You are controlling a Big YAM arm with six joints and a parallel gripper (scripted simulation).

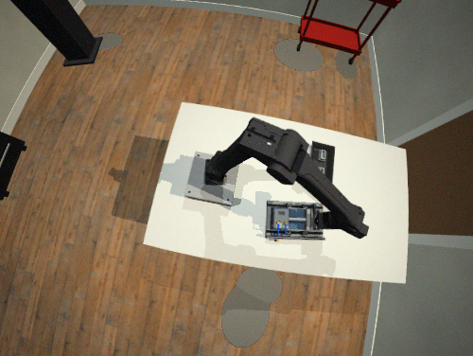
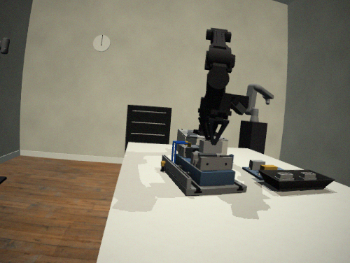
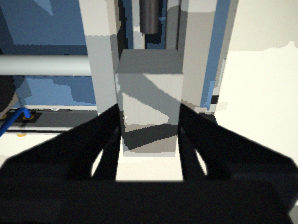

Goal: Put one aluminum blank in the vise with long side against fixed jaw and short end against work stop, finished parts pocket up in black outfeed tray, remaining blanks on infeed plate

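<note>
My hand is 50 mm to the right of the dark rod and 50 mm above it. The rest, counted from my hand: yellow brass blank: 290 mm to the left, 110 mm below, 40 mm behind; then light cylinder: 90 mm behind, 60 mm below, 10 mm to the left; then vise: 100 mm below, 70 mm behind, 10 mm to the left.
</note>
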